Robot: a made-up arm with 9 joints.
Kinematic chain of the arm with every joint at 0, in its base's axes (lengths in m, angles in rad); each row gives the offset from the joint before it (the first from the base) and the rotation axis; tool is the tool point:
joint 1: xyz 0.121 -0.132 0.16 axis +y
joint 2: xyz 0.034 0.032 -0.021 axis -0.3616 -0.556 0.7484
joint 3: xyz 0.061 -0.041 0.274 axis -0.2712 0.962 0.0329
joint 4: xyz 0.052 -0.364 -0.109 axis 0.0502 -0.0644 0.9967
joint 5: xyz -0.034 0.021 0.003 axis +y
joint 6: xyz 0 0.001 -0.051 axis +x
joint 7: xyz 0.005 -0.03 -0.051 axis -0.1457 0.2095 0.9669
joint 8: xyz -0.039 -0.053 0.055 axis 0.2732 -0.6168 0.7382
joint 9: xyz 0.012 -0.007 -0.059 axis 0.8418 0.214 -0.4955
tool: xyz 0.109 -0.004 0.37
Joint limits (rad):
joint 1: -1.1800..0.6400
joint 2: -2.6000..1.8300
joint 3: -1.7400..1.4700
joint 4: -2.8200..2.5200
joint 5: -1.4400..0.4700
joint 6: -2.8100..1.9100
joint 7: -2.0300..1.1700
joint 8: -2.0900..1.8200
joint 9: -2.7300..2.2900
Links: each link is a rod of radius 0.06 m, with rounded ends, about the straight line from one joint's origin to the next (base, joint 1, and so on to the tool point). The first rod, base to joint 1, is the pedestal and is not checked.
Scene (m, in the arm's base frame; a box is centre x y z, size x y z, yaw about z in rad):
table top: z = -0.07
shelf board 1: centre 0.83 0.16 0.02 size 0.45 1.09 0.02 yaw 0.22
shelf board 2: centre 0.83 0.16 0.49 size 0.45 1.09 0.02 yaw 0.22
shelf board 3: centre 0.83 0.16 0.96 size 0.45 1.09 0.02 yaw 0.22
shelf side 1: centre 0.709 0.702 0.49 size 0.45 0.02 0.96 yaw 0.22
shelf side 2: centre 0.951 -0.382 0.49 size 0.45 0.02 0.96 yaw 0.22
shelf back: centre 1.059 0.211 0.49 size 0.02 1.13 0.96 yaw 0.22
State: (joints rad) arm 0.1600 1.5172 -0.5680 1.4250 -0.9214 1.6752 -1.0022 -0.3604 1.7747
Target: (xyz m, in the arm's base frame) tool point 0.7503 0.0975 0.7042
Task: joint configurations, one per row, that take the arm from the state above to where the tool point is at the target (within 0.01 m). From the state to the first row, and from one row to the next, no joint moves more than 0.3 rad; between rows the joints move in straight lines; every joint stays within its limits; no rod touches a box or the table.
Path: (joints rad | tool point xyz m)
1: -0.0920 1.5987 -0.4062 1.4367 -1.1147 1.7110 -0.8997 -0.1878 1.7638 | 0.5841 -0.0228 0.2403
2: -0.3440 1.6802 -0.2444 1.4484 -1.3081 1.7469 -0.7973 -0.0152 1.7528 | 0.4265 -0.0821 0.2227
3: -0.4298 1.7446 -0.3743 1.4852 -1.1033 1.7488 -0.9364 -0.1812 1.8139 | 0.5223 -0.0260 0.4490
4: -0.5156 1.8090 -0.5041 1.5219 -0.8986 1.7508 -1.0756 -0.3472 1.8749 | 0.4634 0.0334 0.7042
5: -0.3062 1.7496 -0.6043 1.6246 -0.8028 1.7668 -1.1068 -0.4530 1.8628 | 0.5599 0.0665 0.7226
6: -0.0968 1.6903 -0.7044 1.7274 -0.7071 1.7828 -1.1379 -0.5588 1.8507 | 0.6564 0.0898 0.7226
7: 0.1126 1.6309 -0.8046 1.8301 -0.6113 1.7988 -1.1691 -0.6646 1.8387 | 0.7503 0.0975 0.7042

